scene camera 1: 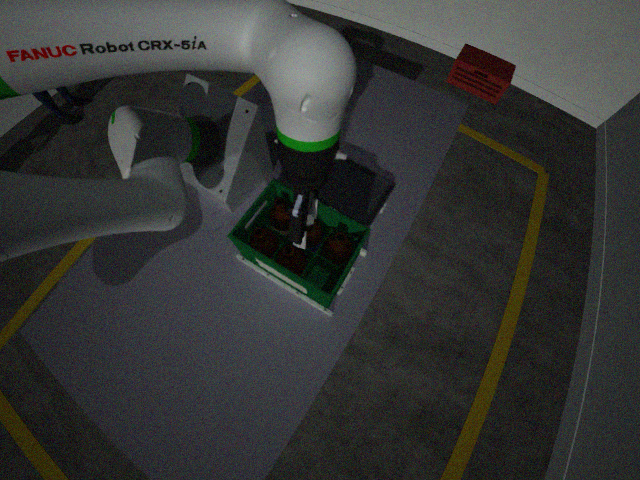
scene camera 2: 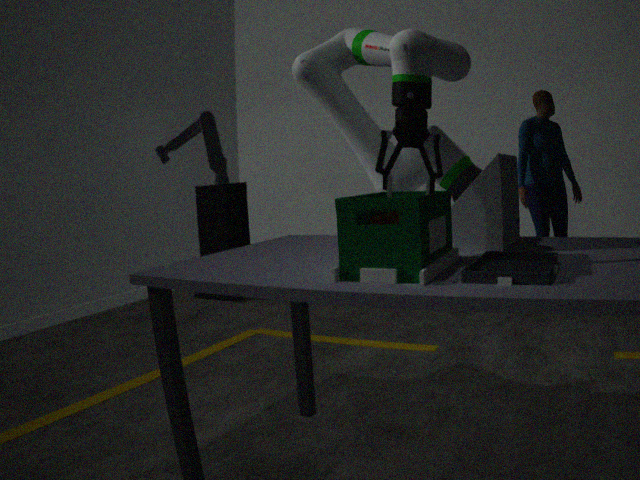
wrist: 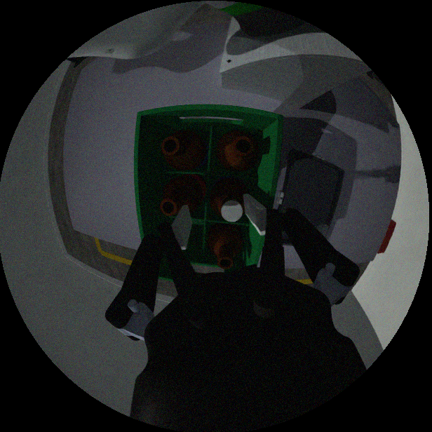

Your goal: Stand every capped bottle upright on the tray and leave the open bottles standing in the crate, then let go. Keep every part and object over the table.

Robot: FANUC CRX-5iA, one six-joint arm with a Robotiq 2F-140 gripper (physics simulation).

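Places are measured from the arm's base along level axes (x ahead, y left, z up), in millimetres.
Pixels of known places: gripper, fingertip midpoint: point(scene camera 1: 305, 230); arm's base, origin of the base link: point(scene camera 1: 201, 141) point(scene camera 2: 474, 192).
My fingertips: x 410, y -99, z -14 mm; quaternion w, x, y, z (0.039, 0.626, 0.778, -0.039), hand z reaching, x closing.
Note:
For each thing: its middle in the pictures, then the offset to it from my fingertips. "spot": a spot on its surface instead. Level surfaces: height alone.
- green crate, body centre: point(scene camera 2: 400, 232) point(scene camera 1: 300, 246) 2 mm back, 22 mm right, 57 mm down
- dark tray, surface spot: point(scene camera 2: 509, 267) spot: 15 mm back, 239 mm left, 139 mm down
- table, its level: 144 mm down
The green crate point(scene camera 1: 317, 294) point(scene camera 2: 382, 248) point(wrist: 136, 175) stands on the table and holds several brown bottles in its compartments. A bottle with a white cap point(wrist: 231, 211) stands in the middle compartment of the column nearer the tray. Four open bottles show dark mouths: two at the top point(wrist: 187, 152) point(wrist: 234, 155), one at middle left point(wrist: 187, 190) and one at lower right point(wrist: 225, 242) in the wrist view. My gripper point(scene camera 1: 305, 224) point(scene camera 2: 410, 190) point(wrist: 216, 208) points down, open and empty, its fingertips near rim height on either side of the white cap. The dark tray point(scene camera 1: 351, 191) point(scene camera 2: 509, 267) point(wrist: 315, 190) bears no bottle.
White brackets point(scene camera 1: 284, 283) point(scene camera 2: 378, 275) edge the crate's base on the table point(scene camera 1: 206, 351) point(scene camera 2: 248, 268). The robot's pale base mount point(scene camera 1: 237, 149) point(scene camera 2: 483, 211) stands behind the crate. A red box point(scene camera 1: 480, 73) lies beyond the table. A person point(scene camera 2: 542, 155) stands behind it.

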